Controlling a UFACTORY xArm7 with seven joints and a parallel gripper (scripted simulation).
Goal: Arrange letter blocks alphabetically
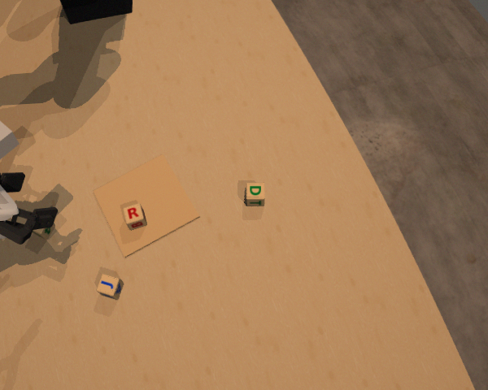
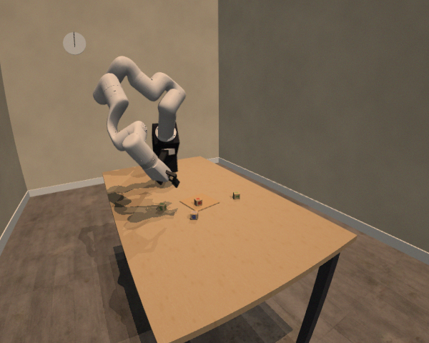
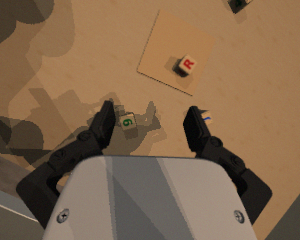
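My gripper is now 2 cm past the green D block, 33 cm to the right of it and 12 cm above it. From my hand the other things lie so: tan mat: 3 cm behind, 14 cm to the left, 13 cm below.
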